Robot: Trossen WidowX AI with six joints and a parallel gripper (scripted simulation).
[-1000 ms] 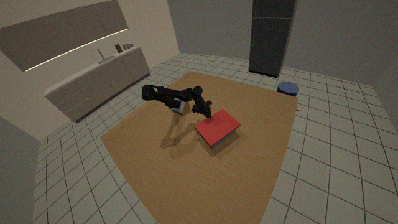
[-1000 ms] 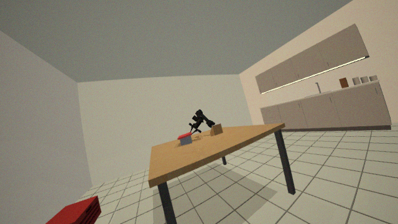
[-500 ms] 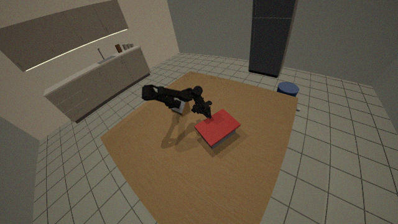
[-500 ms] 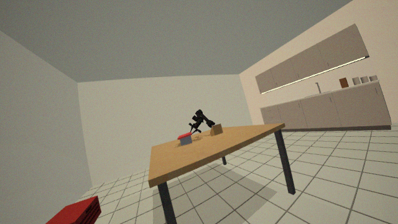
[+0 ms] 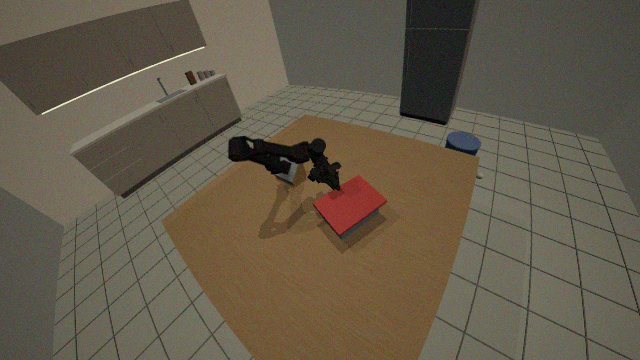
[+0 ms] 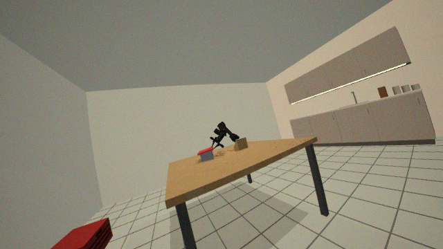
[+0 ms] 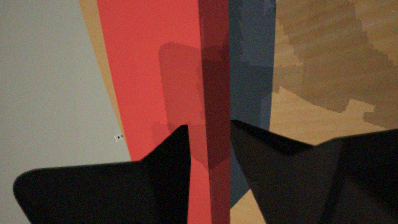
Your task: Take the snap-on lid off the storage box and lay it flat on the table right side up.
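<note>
My gripper tip is now 70 mm short of the lid and 20 mm to the left of it. Also, from my gripper tip: storage box (70 mm ahead, 60 mm below, 20 mm to the right).
</note>
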